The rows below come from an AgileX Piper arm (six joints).
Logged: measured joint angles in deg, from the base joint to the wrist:
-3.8 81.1 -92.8 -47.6 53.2 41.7
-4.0 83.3 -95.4 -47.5 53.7 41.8
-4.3 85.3 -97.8 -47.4 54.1 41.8
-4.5 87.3 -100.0 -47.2 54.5 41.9
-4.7 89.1 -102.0 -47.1 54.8 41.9
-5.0 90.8 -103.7 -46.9 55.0 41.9
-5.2 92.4 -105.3 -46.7 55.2 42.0
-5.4 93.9 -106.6 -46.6 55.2 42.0
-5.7 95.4 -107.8 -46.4 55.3 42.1
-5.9 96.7 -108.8 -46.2 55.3 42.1
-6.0 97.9 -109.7 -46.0 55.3 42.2
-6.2 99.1 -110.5 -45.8 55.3 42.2
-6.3 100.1 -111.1 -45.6 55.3 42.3
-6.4 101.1 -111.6 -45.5 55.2 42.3
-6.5 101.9 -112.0 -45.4 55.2 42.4
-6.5 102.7 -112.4 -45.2 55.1 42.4
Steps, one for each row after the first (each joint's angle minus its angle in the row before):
-0.2 2.2 -2.6 0.1 0.5 0.1
-0.3 2.0 -2.4 0.1 0.4 0.0
-0.2 2.0 -2.2 0.2 0.4 0.1
-0.2 1.8 -2.0 0.1 0.3 0.0
-0.3 1.7 -1.7 0.2 0.2 0.0
-0.2 1.6 -1.6 0.2 0.2 0.1
-0.2 1.5 -1.3 0.1 0.0 0.0
-0.3 1.5 -1.2 0.2 0.1 0.1
-0.2 1.3 -1.0 0.2 0.0 0.0
-0.1 1.2 -0.9 0.2 0.0 0.1
-0.2 1.2 -0.8 0.2 0.0 0.0
-0.1 1.0 -0.6 0.2 0.0 0.1
-0.1 1.0 -0.5 0.1 -0.1 0.0
-0.1 0.8 -0.4 0.1 0.0 0.1
0.0 0.8 -0.4 0.2 -0.1 0.0

